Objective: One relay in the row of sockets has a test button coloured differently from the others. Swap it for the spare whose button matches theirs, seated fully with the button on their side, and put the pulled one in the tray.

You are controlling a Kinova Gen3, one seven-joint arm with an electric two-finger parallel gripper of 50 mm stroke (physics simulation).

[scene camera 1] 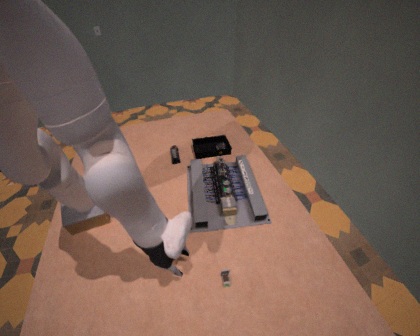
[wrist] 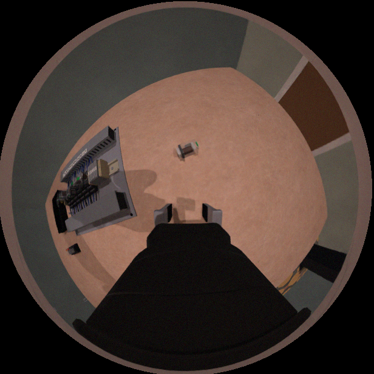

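Seen in the pictures: gripper, fingertip midpoint: [scene camera 1: 182,263]; arm's base at its link origin: [scene camera 1: 84,198].
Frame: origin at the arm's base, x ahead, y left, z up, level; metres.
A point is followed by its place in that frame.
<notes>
A relay with a green button [scene camera 1: 226,278] {x 0.397, y -0.317, z -0.057 m} [wrist: 187,149] lies on its side on the table, apart from my gripper. My gripper [scene camera 1: 184,263] {x 0.293, y -0.256, z -0.044 m} [wrist: 187,209] is open and empty, above the table; in the wrist view the relay lies beyond its fingertips. The row of sockets [scene camera 1: 223,182] {x 0.472, y -0.024, z -0.014 m} [wrist: 83,186] stands on a grey panel and holds relays; green buttons show there, but the individual relays are too small to tell apart. The black tray [scene camera 1: 194,152] {x 0.416, y 0.210, z -0.049 m} [wrist: 60,225] stands behind the panel, with a small relay-like thing [scene camera 1: 220,146] {x 0.539, y 0.242, z -0.062 m} inside. Another dark relay [scene camera 1: 175,154] {x 0.329, y 0.208, z -0.041 m} [wrist: 73,249] lies left of the tray.
The grey panel [scene camera 1: 250,224] {x 0.524, y -0.166, z -0.081 m} [wrist: 127,192] carries two raised ducts [scene camera 1: 200,195] {x 0.388, y -0.039, z -0.041 m} [scene camera 1: 252,190] {x 0.568, y -0.062, z -0.041 m} on either side of the sockets. A beige block [scene camera 1: 229,205] {x 0.469, y -0.107, z -0.036 m} [wrist: 99,172] sits at the row's near end. The arm's base [scene camera 1: 87,220] {x 0.006, y -0.063, z -0.038 m} stands at the table's left.
</notes>
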